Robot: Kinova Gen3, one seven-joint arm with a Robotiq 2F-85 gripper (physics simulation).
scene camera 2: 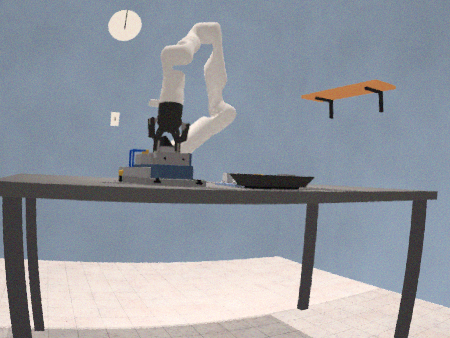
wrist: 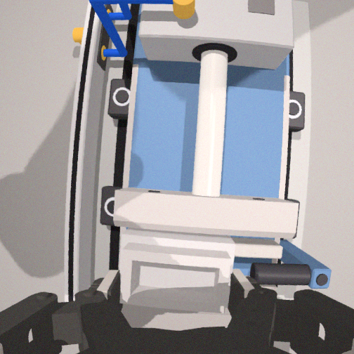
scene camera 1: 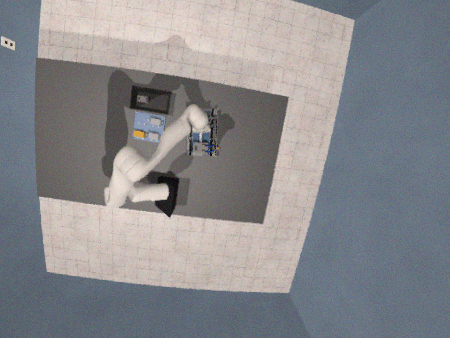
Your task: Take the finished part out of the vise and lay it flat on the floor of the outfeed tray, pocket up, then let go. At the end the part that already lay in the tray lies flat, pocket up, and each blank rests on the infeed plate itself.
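Seen in the pictures: arm's base at its link origin: [scene camera 1: 164,190].
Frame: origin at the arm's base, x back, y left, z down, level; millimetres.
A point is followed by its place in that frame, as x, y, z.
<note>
The finished part [wrist: 176,245] is a pale block with its rectangular pocket facing up, at the near jaw [wrist: 205,214] of the vise [scene camera 1: 201,136] {-343, -202, 34} [scene camera 2: 171,172] {-497, -208, 81}. My gripper [scene camera 2: 166,146] {-448, -208, 29} [wrist: 174,286] points down over the vise and is shut on this part, one finger at each side. The arm hides the gripper in scene camera 1. I cannot tell whether the part is raised from its seat. The dark outfeed tray [scene camera 1: 170,102] {-538, 0, 78} [scene camera 2: 272,181] {-591, 81, 96} holds another small grey part [scene camera 1: 143,99] {-539, 166, 87} at its left end; its pocket is too small to judge. Grey blanks [scene camera 1: 155,121] {-412, 86, 76} [scene camera 1: 153,136] {-320, 96, 76} are on the blue infeed plate [scene camera 1: 142,123] {-395, 178, 111}.
An orange block [scene camera 1: 139,134] {-326, 182, 76} is on the infeed plate's lower left. A blue arm with a dark rod [wrist: 280,274] stands right of the held part. A blue bracket [scene camera 2: 131,158] {-293, -272, 41} [wrist: 116,52] rises at the vise's far end. The outfeed tray is beyond the infeed plate.
</note>
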